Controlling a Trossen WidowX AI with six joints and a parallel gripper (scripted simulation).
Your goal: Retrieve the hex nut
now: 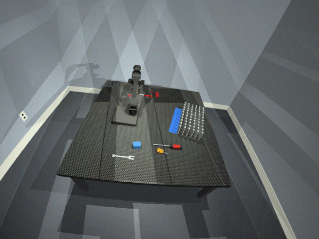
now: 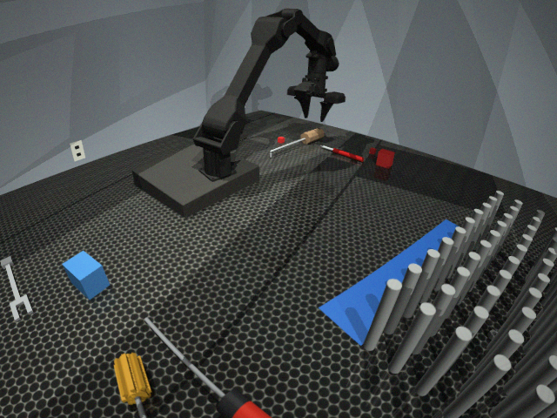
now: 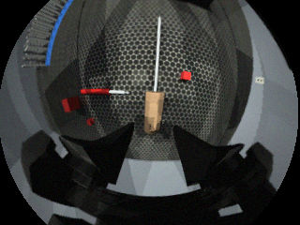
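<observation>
My gripper tip is 110 mm short of the red-handled tool, 20 mm to the left of it and 70 mm above it. The rest, counted from my gripper tip: blue taped strip (540 mm ahead, 310 mm to the right, 70 mm below); hex nut (700 mm ahead, 360 mm to the right, 70 mm below); blue cube (250 mm ahead, 750 mm to the right, 50 mm below).
</observation>
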